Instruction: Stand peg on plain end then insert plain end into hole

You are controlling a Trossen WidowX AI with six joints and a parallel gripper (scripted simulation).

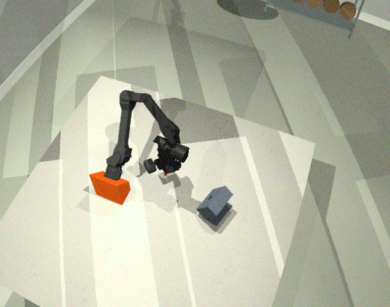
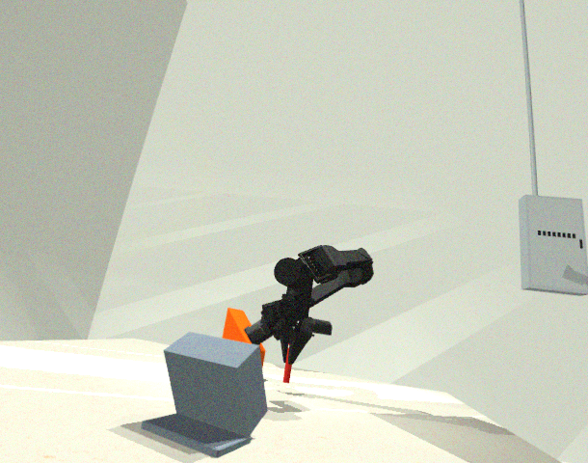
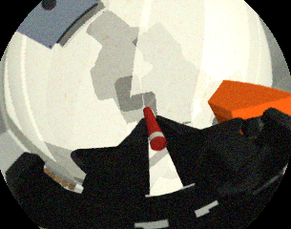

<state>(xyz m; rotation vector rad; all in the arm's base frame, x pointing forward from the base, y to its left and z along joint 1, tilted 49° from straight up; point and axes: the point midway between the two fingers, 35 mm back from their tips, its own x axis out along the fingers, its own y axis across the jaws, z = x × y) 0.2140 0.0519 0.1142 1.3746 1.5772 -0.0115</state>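
Right now my gripper tip is 250 mm short of the grey-blue panel block, 90 mm to the left of it and 10 mm above it. From my gripper tip the other things lie so: red peg: 20 mm above.
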